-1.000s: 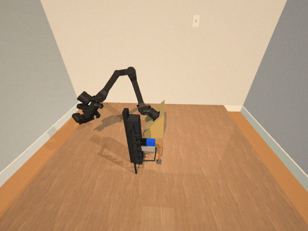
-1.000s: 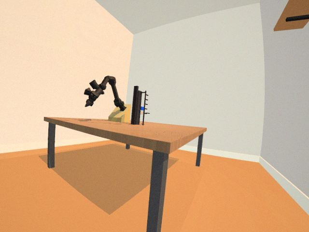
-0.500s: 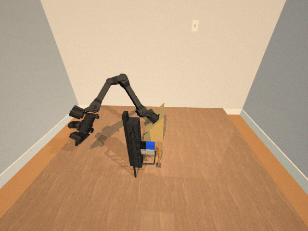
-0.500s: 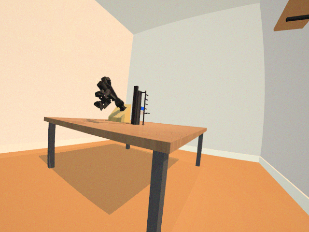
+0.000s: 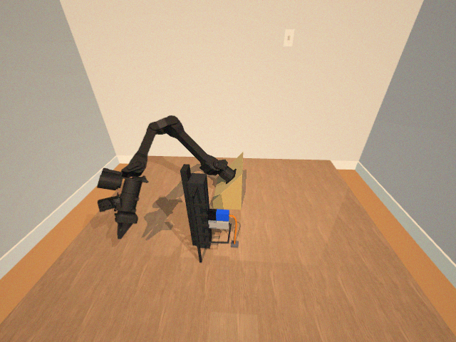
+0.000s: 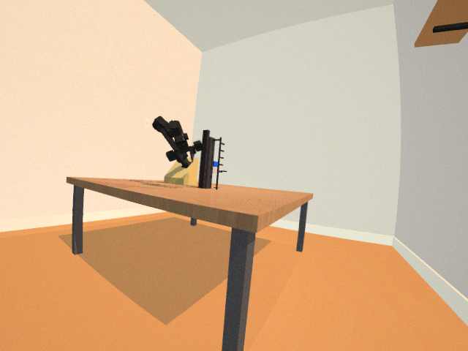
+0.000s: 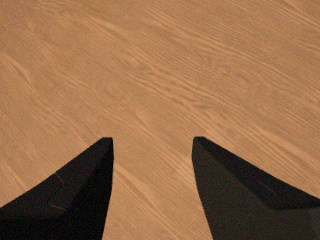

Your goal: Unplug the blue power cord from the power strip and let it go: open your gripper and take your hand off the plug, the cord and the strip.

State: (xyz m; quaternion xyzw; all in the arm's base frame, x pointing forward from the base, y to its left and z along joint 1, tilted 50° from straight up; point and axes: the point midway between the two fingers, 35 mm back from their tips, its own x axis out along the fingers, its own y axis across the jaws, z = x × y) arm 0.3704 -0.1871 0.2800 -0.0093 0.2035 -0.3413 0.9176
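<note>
My gripper tip is now 120 mm past the blue plug, 330 mm to the right of it and 40 mm below it. From my gripper tip the other things lie so: black power strip: 120 mm behind, 250 mm to the left, 30 mm above.
</note>
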